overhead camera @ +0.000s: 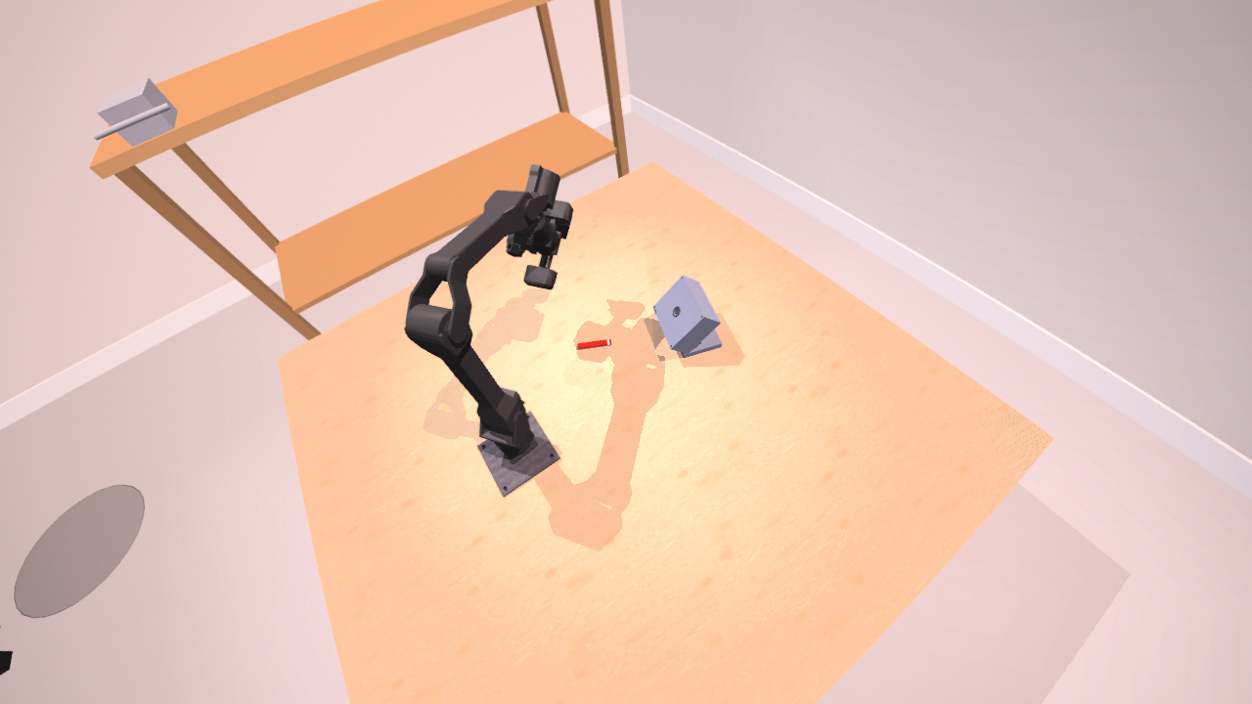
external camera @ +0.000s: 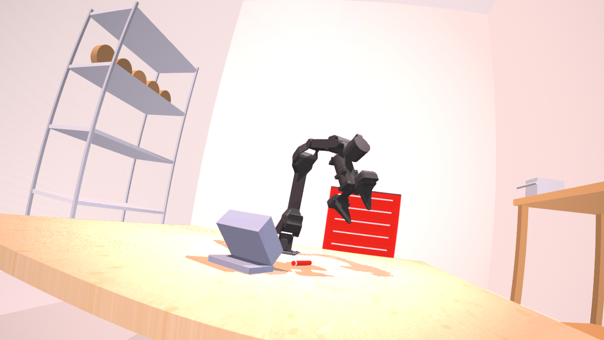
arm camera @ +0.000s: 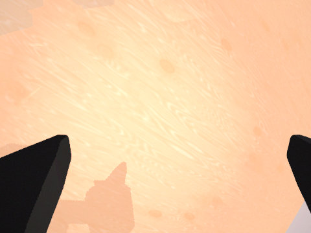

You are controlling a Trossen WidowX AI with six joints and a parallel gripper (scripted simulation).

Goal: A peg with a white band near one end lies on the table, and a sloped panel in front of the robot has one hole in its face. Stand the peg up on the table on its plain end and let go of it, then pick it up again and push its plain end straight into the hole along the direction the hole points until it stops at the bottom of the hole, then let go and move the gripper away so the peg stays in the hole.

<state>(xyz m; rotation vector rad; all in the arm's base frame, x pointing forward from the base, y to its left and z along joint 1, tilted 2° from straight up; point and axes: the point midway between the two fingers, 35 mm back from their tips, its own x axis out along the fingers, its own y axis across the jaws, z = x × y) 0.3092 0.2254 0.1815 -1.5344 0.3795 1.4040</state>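
Right now the red peg is 30 mm behind my gripper tip, 150 mm to the right of it and 160 mm below it. From my gripper tip the other things lie so: grey sloped panel: 140 mm ahead, 270 mm to the right, 90 mm below.
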